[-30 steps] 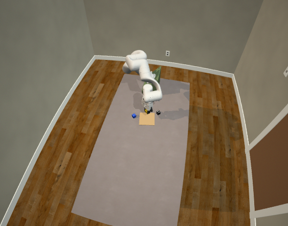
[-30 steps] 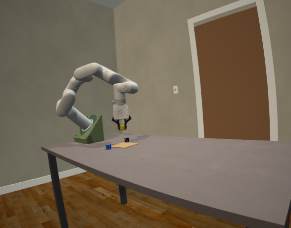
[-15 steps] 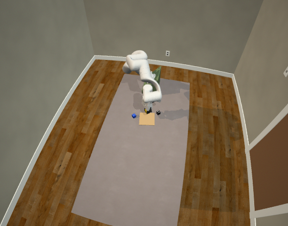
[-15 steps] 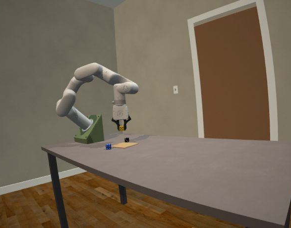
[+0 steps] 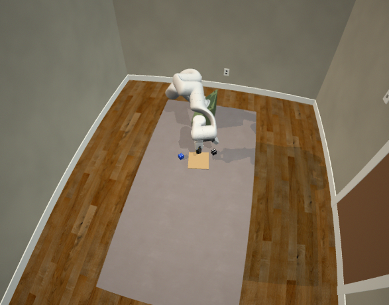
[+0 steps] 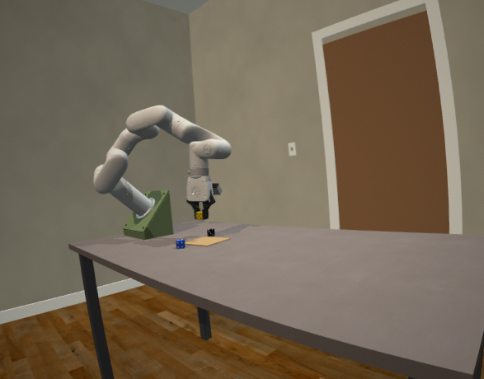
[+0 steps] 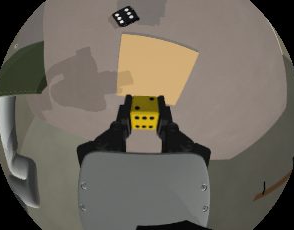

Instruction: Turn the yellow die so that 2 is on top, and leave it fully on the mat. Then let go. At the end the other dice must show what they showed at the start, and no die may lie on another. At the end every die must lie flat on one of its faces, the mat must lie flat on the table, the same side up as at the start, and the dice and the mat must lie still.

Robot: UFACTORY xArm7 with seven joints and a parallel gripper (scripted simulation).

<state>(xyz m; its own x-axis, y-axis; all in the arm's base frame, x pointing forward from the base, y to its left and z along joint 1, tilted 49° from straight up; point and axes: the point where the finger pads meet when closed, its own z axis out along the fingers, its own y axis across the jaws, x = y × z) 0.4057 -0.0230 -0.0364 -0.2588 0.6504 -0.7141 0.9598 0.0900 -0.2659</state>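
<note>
My hand is 10 mm short of the tan mat and 110 mm above it. Round my hand: blue die 120 mm to the right, 100 mm below; then yellow die 10 mm below; then black die 70 mm behind, 100 mm to the left, 100 mm below.
</note>
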